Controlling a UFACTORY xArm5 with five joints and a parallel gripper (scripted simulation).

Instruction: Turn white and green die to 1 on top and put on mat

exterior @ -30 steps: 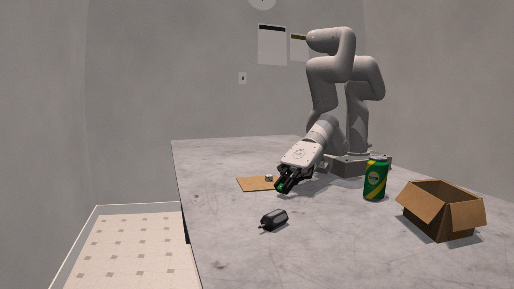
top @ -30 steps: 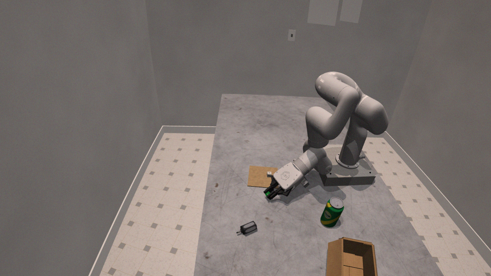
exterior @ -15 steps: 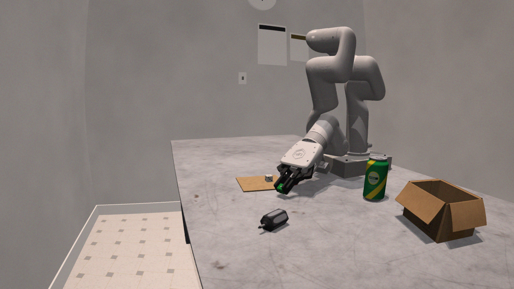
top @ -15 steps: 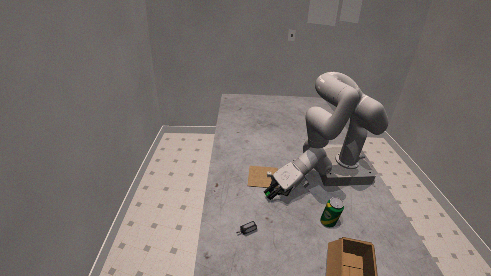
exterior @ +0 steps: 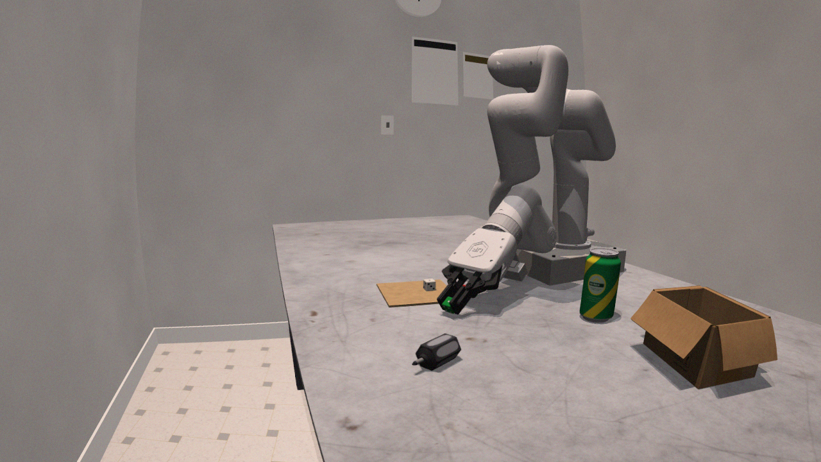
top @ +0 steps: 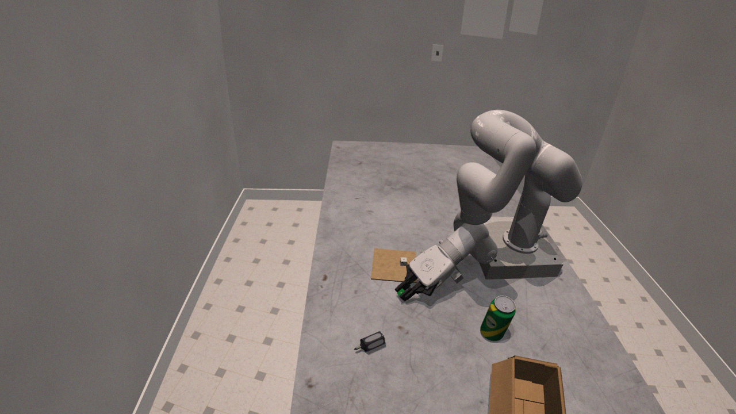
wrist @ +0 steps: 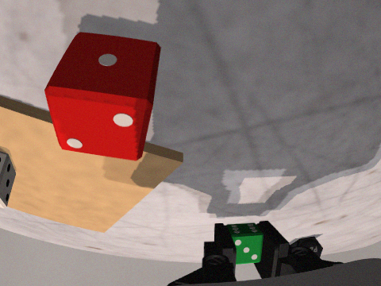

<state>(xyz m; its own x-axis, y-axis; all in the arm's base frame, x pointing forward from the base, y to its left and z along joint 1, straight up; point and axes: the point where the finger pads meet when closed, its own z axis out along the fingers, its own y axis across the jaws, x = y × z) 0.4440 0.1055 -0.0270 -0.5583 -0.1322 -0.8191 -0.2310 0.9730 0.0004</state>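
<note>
Right now my hand is 10 mm short of the green die and 10 mm above it. The rest, counted from my hand: tan mat (140 mm to the right, 30 mm below, 10 mm behind); red die (90 mm behind, 70 mm to the right, 20 mm below); white die (130 mm to the right, 40 mm behind, 20 mm below).
</note>
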